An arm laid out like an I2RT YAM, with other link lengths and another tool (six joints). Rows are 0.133 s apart.
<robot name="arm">
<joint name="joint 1" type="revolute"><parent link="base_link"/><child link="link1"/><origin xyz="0 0 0.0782" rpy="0 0 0"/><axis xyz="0 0 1"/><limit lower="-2.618" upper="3.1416"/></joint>
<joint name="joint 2" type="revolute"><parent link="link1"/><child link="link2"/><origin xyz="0.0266 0.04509 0.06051" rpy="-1.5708 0 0"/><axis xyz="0 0 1"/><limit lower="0" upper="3.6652"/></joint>
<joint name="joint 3" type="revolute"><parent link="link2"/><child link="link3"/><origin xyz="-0.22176 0 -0.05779" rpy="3.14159 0 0"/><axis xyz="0 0 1"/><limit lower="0" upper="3.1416"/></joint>
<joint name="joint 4" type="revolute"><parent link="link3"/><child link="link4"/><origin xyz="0.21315 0.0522 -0.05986" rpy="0 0 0"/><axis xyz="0 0 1"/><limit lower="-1.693" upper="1.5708"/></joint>
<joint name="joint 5" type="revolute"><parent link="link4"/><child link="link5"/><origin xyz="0.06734 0.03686 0.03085" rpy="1.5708 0 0"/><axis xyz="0 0 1"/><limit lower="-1.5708" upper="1.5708"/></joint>
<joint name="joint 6" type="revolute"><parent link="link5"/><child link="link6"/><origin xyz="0.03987 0 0.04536" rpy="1.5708 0 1.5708"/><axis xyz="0 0 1"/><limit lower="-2.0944" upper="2.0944"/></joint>
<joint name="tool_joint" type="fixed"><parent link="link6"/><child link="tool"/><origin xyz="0.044 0.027 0.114" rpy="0 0.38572 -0.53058"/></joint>
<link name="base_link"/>
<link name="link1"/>
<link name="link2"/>
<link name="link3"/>
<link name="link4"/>
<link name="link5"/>
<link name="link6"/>
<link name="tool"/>
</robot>
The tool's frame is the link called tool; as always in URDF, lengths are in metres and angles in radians.
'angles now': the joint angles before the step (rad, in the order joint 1, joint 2, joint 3, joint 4, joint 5, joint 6). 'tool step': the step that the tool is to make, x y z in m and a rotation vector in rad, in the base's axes. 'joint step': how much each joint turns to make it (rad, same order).
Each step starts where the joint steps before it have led.
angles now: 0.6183 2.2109 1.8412 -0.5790 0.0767 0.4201
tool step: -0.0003 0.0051 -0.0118 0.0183 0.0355 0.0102
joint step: -0.0036 0.0379 0.0207 -0.0017 -0.0369 0.0091
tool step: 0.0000 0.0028 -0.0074 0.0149 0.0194 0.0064
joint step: -0.0037 0.0198 0.0048 0.0075 -0.0250 0.0048
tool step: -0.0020 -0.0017 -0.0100 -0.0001 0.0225 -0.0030
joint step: -0.0049 0.0143 -0.0139 0.0096 -0.0117 0.0055
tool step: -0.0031 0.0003 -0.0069 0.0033 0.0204 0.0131
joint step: -0.0019 0.0077 -0.0121 0.0048 -0.0202 -0.0049
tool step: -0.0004 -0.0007 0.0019 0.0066 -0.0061 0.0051
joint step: -0.0021 -0.0153 -0.0196 0.0130 -0.0056 -0.0051
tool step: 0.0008 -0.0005 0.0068 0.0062 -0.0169 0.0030
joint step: -0.0008 -0.0227 -0.0130 0.0075 0.0016 -0.0056
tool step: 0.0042 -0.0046 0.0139 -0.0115 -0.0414 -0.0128
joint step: -0.0013 -0.0333 -0.0050 -0.0007 0.0336 -0.0091
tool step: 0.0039 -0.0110 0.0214 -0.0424 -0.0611 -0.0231
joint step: 0.0007 -0.0511 -0.0057 -0.0179 0.0702 -0.0217
